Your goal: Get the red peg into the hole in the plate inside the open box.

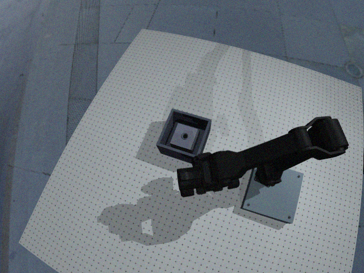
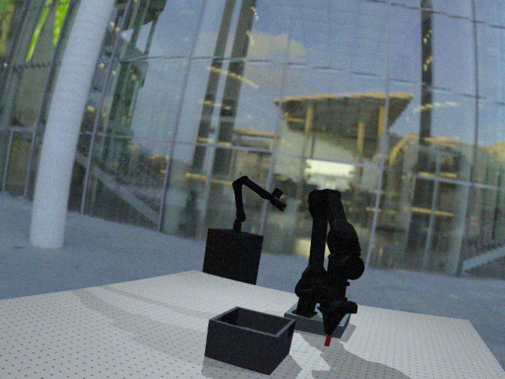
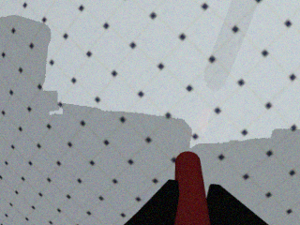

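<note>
My gripper tip is now 16 cm short of the grey plate, 13 cm to the left of it and 1 cm above it. The rest, counted from my gripper tip: dark box: 16 cm ahead, 13 cm to the right, 3 cm below; red peg: 1 cm above.
</note>
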